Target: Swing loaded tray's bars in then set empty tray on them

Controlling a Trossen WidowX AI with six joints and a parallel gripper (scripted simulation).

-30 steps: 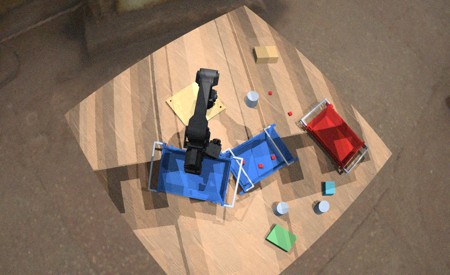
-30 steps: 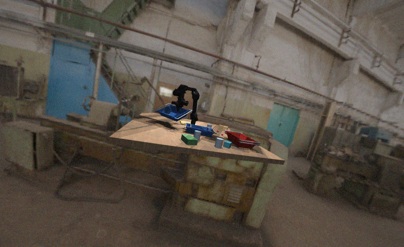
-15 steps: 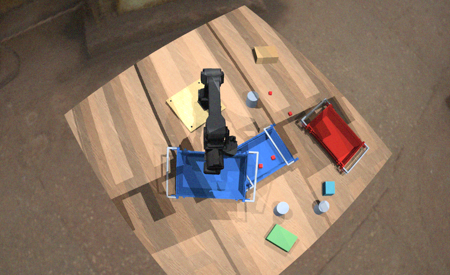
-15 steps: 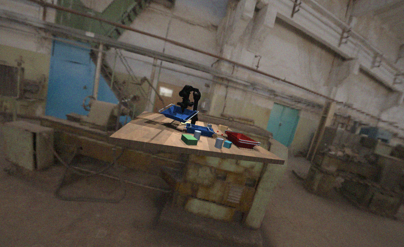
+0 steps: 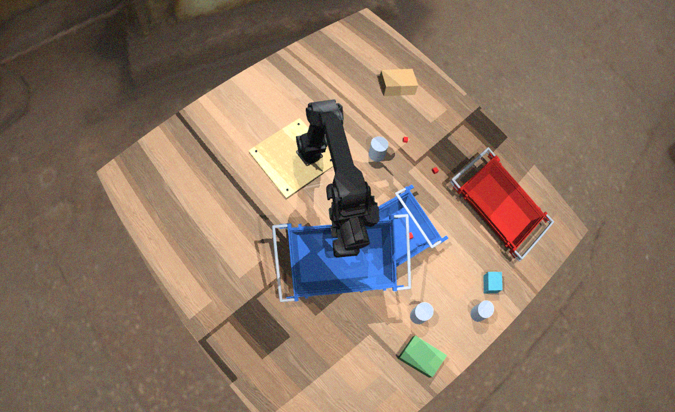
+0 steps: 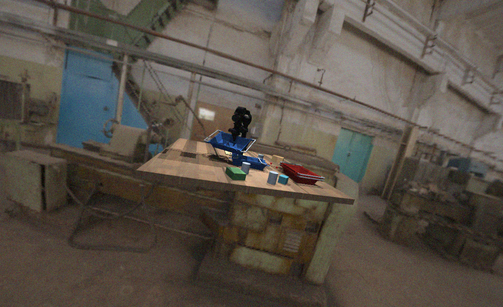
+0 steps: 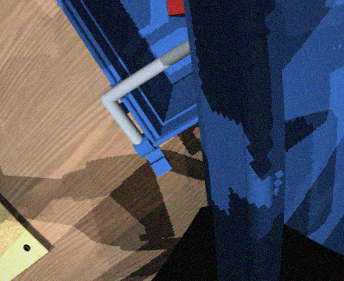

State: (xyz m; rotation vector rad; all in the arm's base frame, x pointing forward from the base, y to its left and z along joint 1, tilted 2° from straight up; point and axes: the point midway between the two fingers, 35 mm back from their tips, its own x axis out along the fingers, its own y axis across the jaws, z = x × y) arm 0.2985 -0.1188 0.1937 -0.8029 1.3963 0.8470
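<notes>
My gripper tip is 7 cm short of the blue tray and 4 cm to the left of it. Round my gripper tip: cyan cube: 39 cm ahead, 33 cm to the left, 14 cm below; green block: 43 cm ahead, 15 cm below; tan box: 54 cm to the left, 37 cm behind, 14 cm below.
</notes>
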